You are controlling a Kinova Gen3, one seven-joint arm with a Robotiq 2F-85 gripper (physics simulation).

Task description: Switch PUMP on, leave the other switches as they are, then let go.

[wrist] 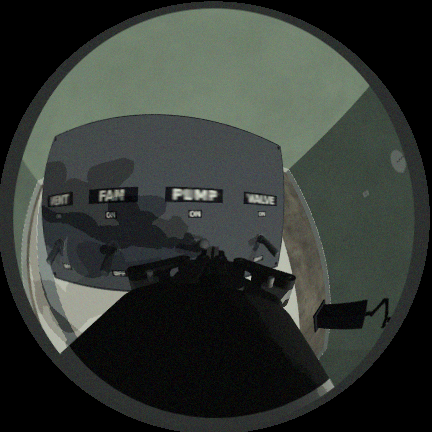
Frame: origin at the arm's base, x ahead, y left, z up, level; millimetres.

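Seen in the pictures: gripper, between the fingertips: (212, 253).
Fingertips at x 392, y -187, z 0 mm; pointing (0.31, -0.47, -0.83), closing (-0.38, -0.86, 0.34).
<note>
Pixels of each thing's top centre, then the offset from my fingertips to it.
- PUMP label, centre of its top: (195, 192) 81 mm ahead, 2 mm left, 20 mm up
- PUMP switch, centre of its top: (204, 242) 13 mm ahead, 16 mm left, 31 mm up
- FAN lever, centre of its top: (101, 257) 25 mm ahead, 136 mm left, 18 mm up
- VENT lever, centre of its top: (46, 249) 50 mm ahead, 254 mm left, 18 mm up
- VALVE lever, centre of its top: (276, 243) 24 mm back, 98 mm right, 18 mm up
A dark grey panel (165, 150) faces the camera, with VENT, FAN, PUMP and VALVE labels in a row. The PUMP label (194, 195) has an ON mark under it. The base of the PUMP switch (203, 244) shows just at the fingertips; its lever is mostly hidden, so its position cannot be told. The FAN lever (106, 257), VENT lever (54, 252) and VALVE lever (266, 244) point downward, towards their OFF marks. My gripper (212, 253) is shut and empty, with its tips in front of or against the PUMP switch; contact cannot be told.
Dark shadows fall across the left and middle of the panel. A brown surface (307, 250) lies right of the panel. A black box (342, 315) with a thin bent rod is at the lower right. A pale round disc (398, 161) is at the far right.
</note>
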